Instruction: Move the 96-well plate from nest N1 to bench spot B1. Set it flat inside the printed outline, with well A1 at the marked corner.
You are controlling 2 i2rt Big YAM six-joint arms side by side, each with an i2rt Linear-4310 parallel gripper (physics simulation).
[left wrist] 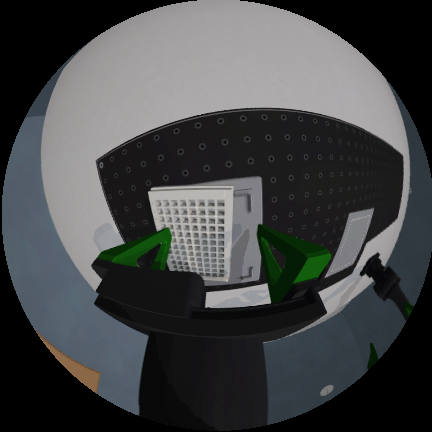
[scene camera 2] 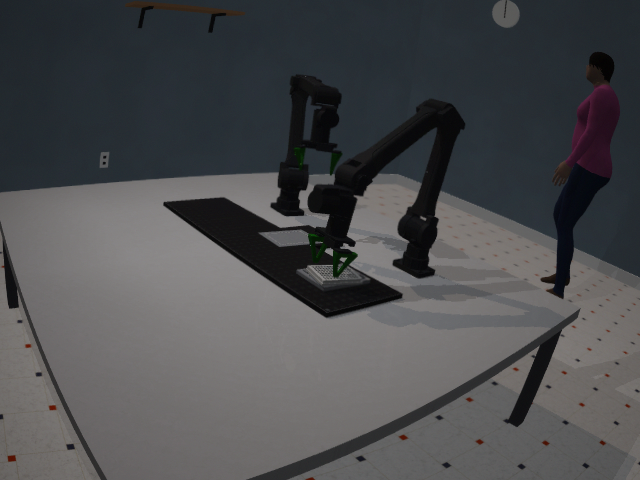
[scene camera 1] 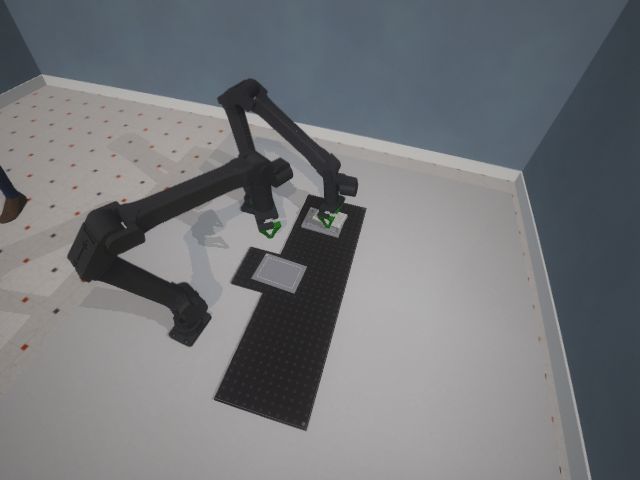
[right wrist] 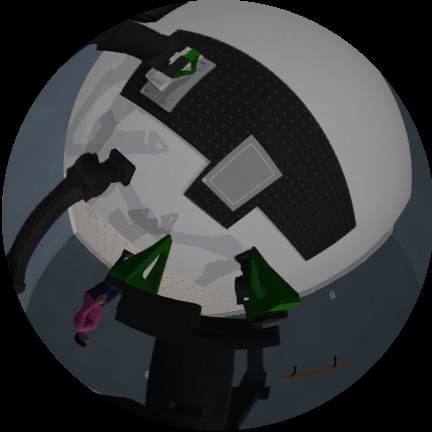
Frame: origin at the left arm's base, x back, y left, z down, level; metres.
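Seen in the pictures: left gripper, fingertip midpoint: [left wrist: 212, 230] [scene camera 2: 325, 269] [scene camera 1: 331, 220] [right wrist: 180, 63]; right gripper, fingertip midpoint: [scene camera 2: 315, 172] [scene camera 1: 267, 226] [right wrist: 210, 244]; left arm's base at its link origin: [scene camera 2: 413, 269] [right wrist: 120, 166]; right arm's base at its link origin: [left wrist: 368, 262] [scene camera 2: 286, 211] [scene camera 1: 191, 326].
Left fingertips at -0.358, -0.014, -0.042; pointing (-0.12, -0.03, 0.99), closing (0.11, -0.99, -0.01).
Observation:
Offsets run from my left fingertips to a thing's top centre, as dx, dy, dz. "spot": to the spot under its first point. Level surfaces: height alone.
The white 96-well plate @[+0.013, +0.025, -0.008] [scene camera 1: 339, 219] [scene camera 2: 330, 272] [left wrist: 200, 215] [right wrist: 160, 80] sits on grey nest N1 @[+0.033, +0.002, +0.011] [scene camera 1: 309, 226] [scene camera 2: 363, 282] [left wrist: 252, 200] [right wrist: 170, 102]. My left gripper [scene camera 1: 331, 217] [scene camera 2: 326, 268] [left wrist: 212, 230] is open close above it. In the left wrist view one fingertip overlaps the plate's left edge and the other stands off its right side, by the nest's edge. Bench spot B1 @[spot: +0.115, -0.301, +0.028] [scene camera 1: 279, 272] [scene camera 2: 285, 238] [left wrist: 352, 242] [right wrist: 242, 172] is a grey pad with a bare printed outline; a small pale mark shows at its left corner in the right wrist view. My right gripper [scene camera 2: 316, 170] [right wrist: 210, 244] is open and empty, high up.
The nest and spot are on a black perforated board @[dz +0.029] [scene camera 1: 289, 361] [scene camera 2: 206, 217] [left wrist: 300, 130] [right wrist: 305, 200] on the pale table @[dz +0.042] [scene camera 1: 413, 310] [scene camera 2: 206, 351]. The right arm's forearm reaches over the table beside the left arm's base. A person [scene camera 2: 594, 129] stands beyond the table.

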